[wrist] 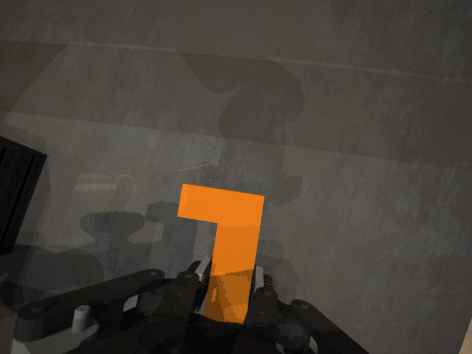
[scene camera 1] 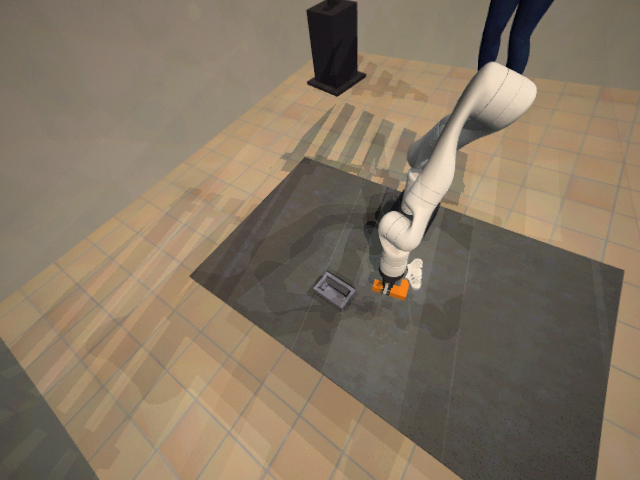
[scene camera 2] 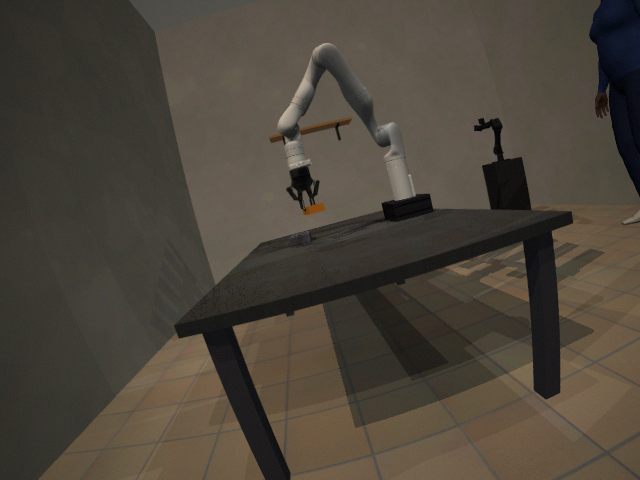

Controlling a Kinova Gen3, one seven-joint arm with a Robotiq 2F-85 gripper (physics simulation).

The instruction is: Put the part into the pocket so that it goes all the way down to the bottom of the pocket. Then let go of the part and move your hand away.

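Frame: origin at the arm's base, x left, y back, z up, level; centimetres.
Seen in the pictures: gripper, fingertip midpoint: (wrist: 232, 273) (scene camera 1: 387, 288) (scene camera 2: 308, 209); arm's base, link origin: (scene camera 2: 404, 198).
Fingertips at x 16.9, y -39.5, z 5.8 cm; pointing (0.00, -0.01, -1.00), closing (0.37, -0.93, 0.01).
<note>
Offsets run from my fingertips to a thing's top centre. Level surfaces: height alone.
The part is an orange L-shaped block @(dx +0.1, dy +1.7, dz +1.1 cm) (scene camera 1: 398, 290) (scene camera 2: 314, 208) (wrist: 235, 235). My gripper (scene camera 1: 386, 289) (scene camera 2: 308, 208) (wrist: 232, 273) is shut on its long arm, one finger on each side, and holds it up above the table. In the wrist view the short arm of the L is at the far end and points left. The pocket is a recess in a grey-purple block @(dx -17.0, dy -9.6, dz -10.1 cm) (scene camera 1: 319, 291) (scene camera 2: 300, 238) that stands on the table, to the left of the part in scene camera 1. The pocket block does not show in the wrist view. The fingers hide some of the part.
The dark table @(dz -13.7 cm) (scene camera 1: 465, 361) (scene camera 2: 361, 253) carries the robot's black base block (scene camera 2: 408, 207) (wrist: 17, 190). A black pedestal (scene camera 1: 333, 49) (scene camera 2: 506, 183) and a person in blue (scene camera 1: 504, 31) (scene camera 2: 620, 56) stand beyond the table. A wooden shelf (scene camera 2: 323, 125) is on the wall.
</note>
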